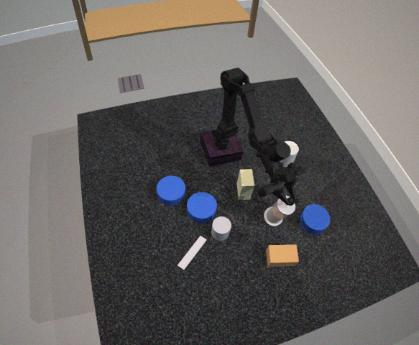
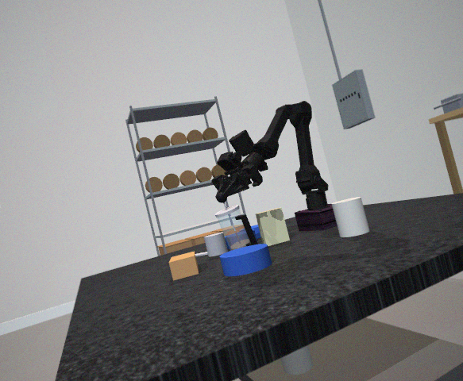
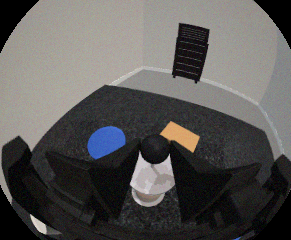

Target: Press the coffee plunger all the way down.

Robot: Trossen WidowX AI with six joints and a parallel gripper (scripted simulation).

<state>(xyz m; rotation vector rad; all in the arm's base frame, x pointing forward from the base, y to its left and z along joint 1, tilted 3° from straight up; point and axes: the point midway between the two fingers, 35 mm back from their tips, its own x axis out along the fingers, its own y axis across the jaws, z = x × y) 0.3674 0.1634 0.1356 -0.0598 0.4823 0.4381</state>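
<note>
The coffee press lies 30 mm behind my gripper tip and 90 mm below it. From my gripper tip the other things lie so: white strip 70 mm ahead, 370 mm to the right, 190 mm below; orange box 140 mm ahead, 30 mm to the right, 160 mm below; grey cylinder 250 mm to the right, 150 mm below.
</note>
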